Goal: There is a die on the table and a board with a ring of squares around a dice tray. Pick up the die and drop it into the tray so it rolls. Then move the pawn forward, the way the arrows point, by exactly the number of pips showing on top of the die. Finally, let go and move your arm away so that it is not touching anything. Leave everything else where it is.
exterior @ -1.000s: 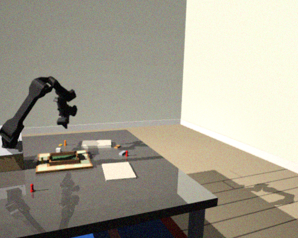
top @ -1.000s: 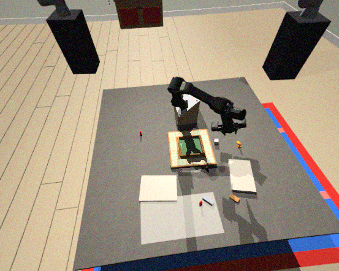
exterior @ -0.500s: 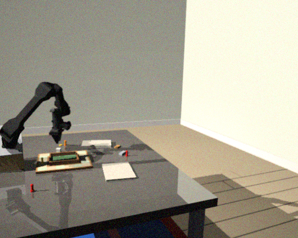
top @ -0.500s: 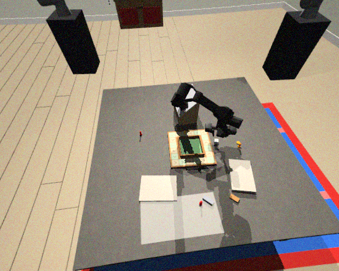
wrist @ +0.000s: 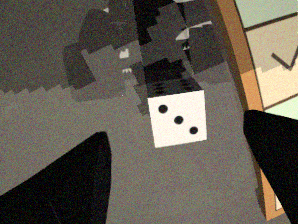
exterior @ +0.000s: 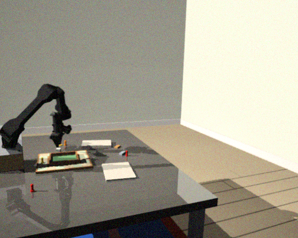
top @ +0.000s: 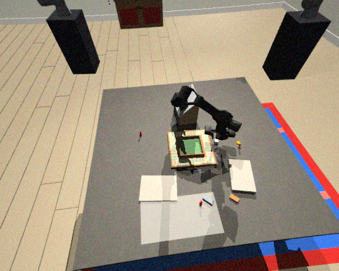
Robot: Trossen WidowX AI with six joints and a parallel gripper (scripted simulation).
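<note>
Now: the white die 30 mm below my gripper tip. Round my gripper tip: orange block: 380 mm ahead, 40 mm below, 30 mm to the left; then green dice tray: 180 mm to the right, 30 mm below, 30 mm ahead; then yellow pawn: 210 mm to the right, 80 mm behind, 10 mm below.
</note>
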